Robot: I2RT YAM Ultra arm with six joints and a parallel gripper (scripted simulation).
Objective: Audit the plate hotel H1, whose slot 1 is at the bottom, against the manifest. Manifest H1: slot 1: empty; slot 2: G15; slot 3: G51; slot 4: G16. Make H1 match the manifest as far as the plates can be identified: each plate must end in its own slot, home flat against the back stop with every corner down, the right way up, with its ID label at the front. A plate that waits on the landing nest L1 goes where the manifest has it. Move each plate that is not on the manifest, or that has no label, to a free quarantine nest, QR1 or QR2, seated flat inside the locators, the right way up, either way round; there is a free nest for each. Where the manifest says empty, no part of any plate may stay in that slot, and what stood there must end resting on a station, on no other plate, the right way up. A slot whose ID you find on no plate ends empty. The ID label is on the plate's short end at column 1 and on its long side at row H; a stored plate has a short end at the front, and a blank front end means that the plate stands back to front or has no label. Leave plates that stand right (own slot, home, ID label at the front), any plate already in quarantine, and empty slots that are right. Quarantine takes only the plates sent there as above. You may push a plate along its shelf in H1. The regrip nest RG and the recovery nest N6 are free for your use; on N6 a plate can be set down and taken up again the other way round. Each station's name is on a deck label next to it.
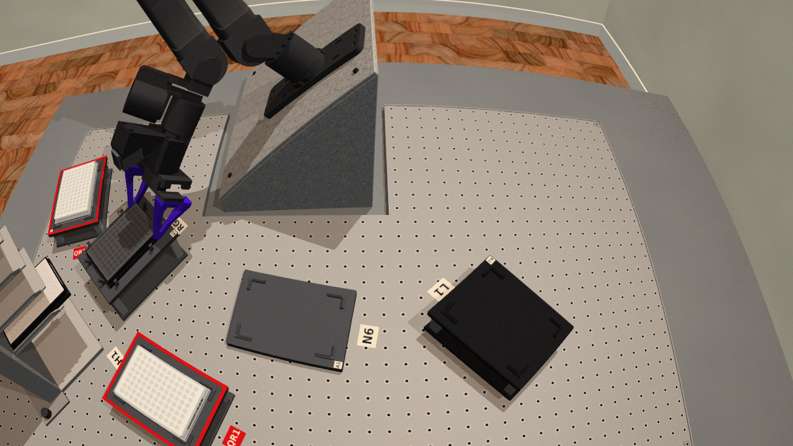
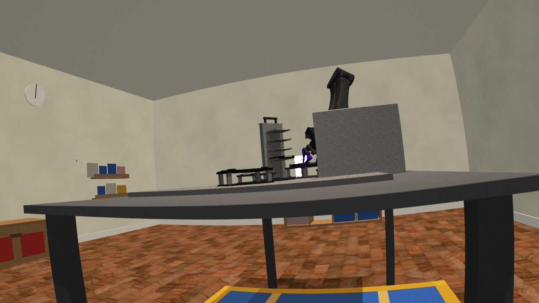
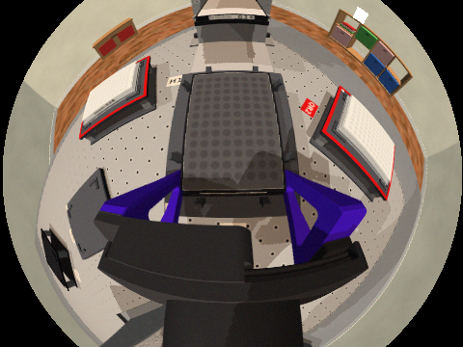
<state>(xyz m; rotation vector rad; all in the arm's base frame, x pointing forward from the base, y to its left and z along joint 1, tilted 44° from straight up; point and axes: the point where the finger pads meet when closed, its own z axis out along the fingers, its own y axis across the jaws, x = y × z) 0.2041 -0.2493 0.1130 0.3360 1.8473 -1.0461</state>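
The regrip nest RG lies 4 cm ahead of my hand, 3 cm to the right of it and 1 cm below it. The rest, counted from my hand: quarantine nest QR2: 8 cm behind, 21 cm to the right, 3 cm below; quarantine nest QR1: 26 cm ahead, 7 cm to the left, 3 cm below; recovery nest N6: 11 cm ahead, 24 cm to the left, 6 cm below.
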